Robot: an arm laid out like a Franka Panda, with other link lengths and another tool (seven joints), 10 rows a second.
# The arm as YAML. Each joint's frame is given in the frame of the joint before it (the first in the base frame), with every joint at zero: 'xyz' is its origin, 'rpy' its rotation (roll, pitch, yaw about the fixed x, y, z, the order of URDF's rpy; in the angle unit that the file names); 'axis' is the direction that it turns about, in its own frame. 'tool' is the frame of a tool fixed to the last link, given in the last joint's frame.
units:
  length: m
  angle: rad
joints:
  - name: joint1
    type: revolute
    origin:
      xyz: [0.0, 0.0, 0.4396]
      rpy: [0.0, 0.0, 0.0]
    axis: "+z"
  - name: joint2
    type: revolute
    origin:
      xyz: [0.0, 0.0, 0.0]
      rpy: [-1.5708, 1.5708, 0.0]
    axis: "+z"
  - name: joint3
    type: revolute
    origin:
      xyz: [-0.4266, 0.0, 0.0]
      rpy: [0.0, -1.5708, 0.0]
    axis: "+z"
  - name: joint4
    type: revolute
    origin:
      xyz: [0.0, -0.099, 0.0]
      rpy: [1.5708, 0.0, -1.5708]
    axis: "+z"
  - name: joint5
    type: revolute
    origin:
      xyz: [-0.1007, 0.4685, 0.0]
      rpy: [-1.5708, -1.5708, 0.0]
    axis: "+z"
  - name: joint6
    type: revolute
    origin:
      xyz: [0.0, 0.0, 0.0]
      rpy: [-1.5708, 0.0, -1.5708]
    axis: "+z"
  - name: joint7
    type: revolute
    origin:
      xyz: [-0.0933, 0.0, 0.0]
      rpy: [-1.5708, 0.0, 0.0]
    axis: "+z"
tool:
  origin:
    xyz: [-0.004, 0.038, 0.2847]
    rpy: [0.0, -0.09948, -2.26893]
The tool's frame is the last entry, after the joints.
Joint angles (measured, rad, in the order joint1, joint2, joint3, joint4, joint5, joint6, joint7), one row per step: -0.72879 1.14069 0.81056 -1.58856 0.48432 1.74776 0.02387; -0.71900 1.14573 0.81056 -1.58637 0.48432 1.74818 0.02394; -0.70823 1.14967 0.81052 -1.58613 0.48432 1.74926 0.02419; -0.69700 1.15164 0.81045 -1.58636 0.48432 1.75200 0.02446; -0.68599 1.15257 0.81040 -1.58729 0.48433 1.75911 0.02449; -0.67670 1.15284 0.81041 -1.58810 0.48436 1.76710 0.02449; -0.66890 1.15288 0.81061 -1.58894 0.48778 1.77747 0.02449; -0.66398 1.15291 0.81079 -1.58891 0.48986 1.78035 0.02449; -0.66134 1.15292 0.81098 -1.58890 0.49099 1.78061 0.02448; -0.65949 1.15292 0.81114 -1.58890 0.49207 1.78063 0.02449; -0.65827 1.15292 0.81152 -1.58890 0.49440 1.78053 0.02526
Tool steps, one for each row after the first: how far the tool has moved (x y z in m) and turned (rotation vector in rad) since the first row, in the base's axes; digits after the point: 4 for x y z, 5 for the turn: -0.0014 0.0072 -0.0019 0.00258 0.00212 0.00801; -0.0037 0.0156 -0.0037 0.00442 0.00480 0.01773; -0.0057 0.0240 -0.0051 0.00414 0.00578 0.02693; -0.0068 0.0323 -0.0068 0.00115 0.00467 0.03304; -0.0072 0.0392 -0.0083 -0.00267 0.00255 0.03669; -0.0062 0.0452 -0.0094 -0.00547 0.00061 0.03496; -0.0062 0.0490 -0.0093 -0.00545 0.00027 0.03639; -0.0066 0.0511 -0.0090 -0.00470 0.00050 0.03818; -0.0068 0.0526 -0.0087 -0.00389 0.00084 0.03939; -0.0067 0.0538 -0.0080 -0.00233 0.00228 0.03924
